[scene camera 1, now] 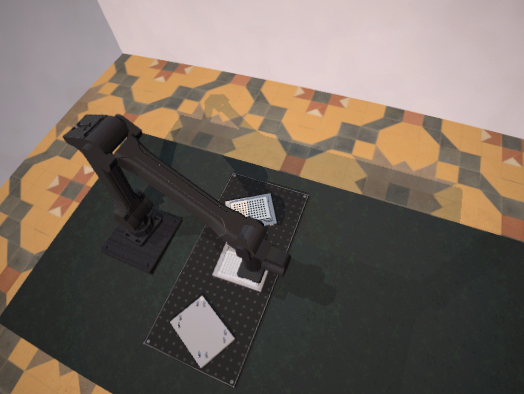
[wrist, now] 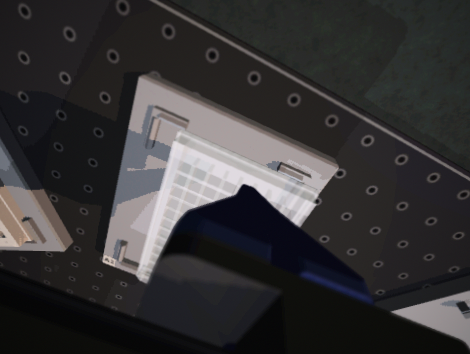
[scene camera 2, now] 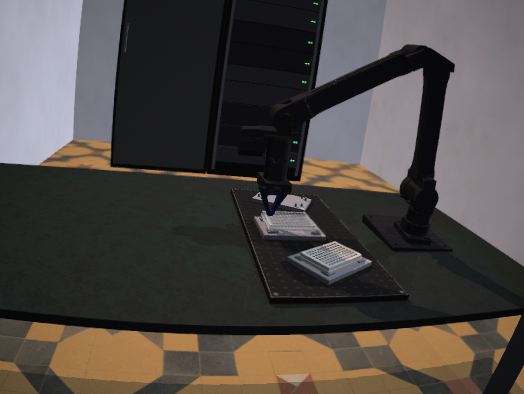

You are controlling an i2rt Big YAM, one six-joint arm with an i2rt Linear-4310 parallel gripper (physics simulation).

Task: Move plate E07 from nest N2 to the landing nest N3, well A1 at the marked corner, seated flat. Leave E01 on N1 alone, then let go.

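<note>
The plate that I take for E07 (scene camera 1: 231,263) (scene camera 2: 290,220) (wrist: 192,175), clear-white and gridded, lies on the middle nest (scene camera 1: 235,283) (scene camera 2: 295,237) (wrist: 225,116). In the wrist view it sits off-centre, apart from the left posts and close against or over the upper right post; whether it is flat I cannot tell. My gripper (scene camera 2: 270,213) (wrist: 243,195) is shut and empty, its tips over or at this plate's edge; contact is unclear. The empty nest (scene camera 1: 202,330) (scene camera 2: 282,201) (wrist: 435,313) shows a bare top with small posts. Its marked corner is not readable.
Another plate, apparently E01 (scene camera 1: 250,208) (scene camera 2: 331,254), sits on its own nest (scene camera 1: 273,212) (scene camera 2: 327,279) (wrist: 47,227) at the other end of the perforated board (scene camera 1: 192,280) (scene camera 2: 280,290). The arm's base (scene camera 1: 142,245) (scene camera 2: 407,237) stands beside the board. A dark cabinet (scene camera 2: 167,85) is behind the table.
</note>
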